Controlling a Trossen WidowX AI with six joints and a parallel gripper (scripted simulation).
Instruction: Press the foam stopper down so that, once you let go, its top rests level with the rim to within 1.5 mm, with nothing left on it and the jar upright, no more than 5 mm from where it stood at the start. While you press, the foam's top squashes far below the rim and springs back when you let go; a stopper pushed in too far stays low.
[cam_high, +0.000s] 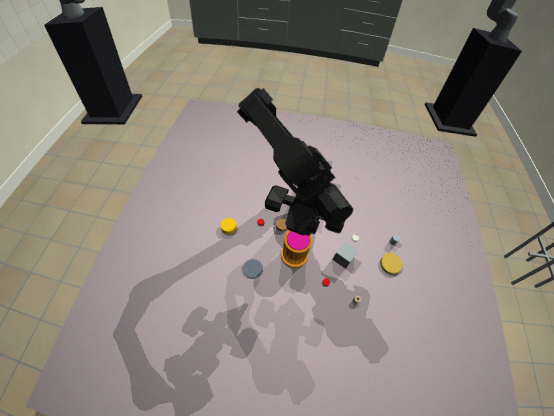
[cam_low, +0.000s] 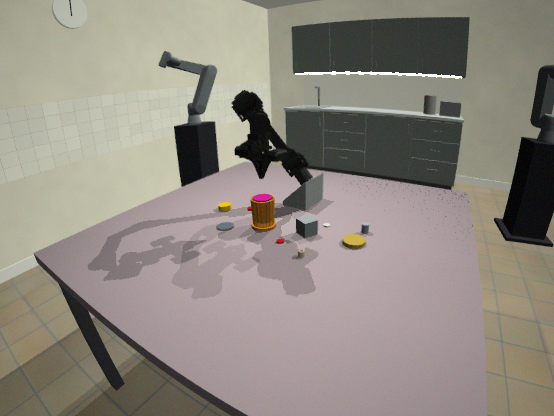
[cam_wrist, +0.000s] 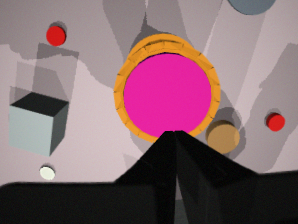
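My hand is 11 cm above the magenta foam stopper. From my hand the other things lie so: grey cube: 18 cm below, 15 cm to the left; then red button: 20 cm below, 10 cm to the left, 8 cm ahead; then brown disc: 20 cm below, 10 cm behind, 4 cm to the right.
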